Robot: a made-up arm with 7 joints.
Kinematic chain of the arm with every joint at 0, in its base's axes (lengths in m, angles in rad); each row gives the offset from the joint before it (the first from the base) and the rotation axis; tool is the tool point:
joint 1: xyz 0 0 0.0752 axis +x
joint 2: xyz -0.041 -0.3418 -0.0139 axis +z
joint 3: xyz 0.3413 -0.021 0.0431 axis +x
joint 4: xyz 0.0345 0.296 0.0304 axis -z
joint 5: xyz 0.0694 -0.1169 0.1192 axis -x
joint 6: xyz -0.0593 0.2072 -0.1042 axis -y
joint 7: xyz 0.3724 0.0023 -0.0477 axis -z
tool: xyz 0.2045 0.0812 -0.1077
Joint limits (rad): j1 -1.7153..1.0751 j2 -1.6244..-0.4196 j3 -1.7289..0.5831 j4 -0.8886..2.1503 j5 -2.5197..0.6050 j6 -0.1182..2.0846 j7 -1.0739..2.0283
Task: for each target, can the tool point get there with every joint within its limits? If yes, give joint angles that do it. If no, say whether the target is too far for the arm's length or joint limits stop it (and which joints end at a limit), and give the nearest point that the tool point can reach.
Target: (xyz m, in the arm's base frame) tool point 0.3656 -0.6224 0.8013
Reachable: yes | joints -0.1166 -0.7106 -0.1982 -0.0302 -1.4209 1.5926 -0.7839
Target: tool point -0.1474 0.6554 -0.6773
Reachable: no: joint limits stop it (at a limit: joint 1, joint 2, joint 3, joint 4, joint 6) | nearest point -0.1461 0.5190 -0.5651 | short by 0.177 m
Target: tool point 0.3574 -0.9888 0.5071
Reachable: yes | joints -0.2596 -1.1796 -0.4376 0.1146 -1.4953 0.7014 1.4734
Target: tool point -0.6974 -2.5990 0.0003
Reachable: no: too far | nearest point -0.2168 -1.4600 0.0331 | short by 1.237 m
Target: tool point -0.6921 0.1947 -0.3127
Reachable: no: joint limits stop it (at a limit: joint 1, joint 2, joint 3, joint 5) | nearest point -0.3454 0.1606 -0.3355 | short by 0.349 m
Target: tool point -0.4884 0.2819 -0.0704
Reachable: no: joint limits stop it (at a limit: joint 1, joint 2, joint 4) | nearest point -0.2867 0.2208 -0.1489 | short by 0.225 m
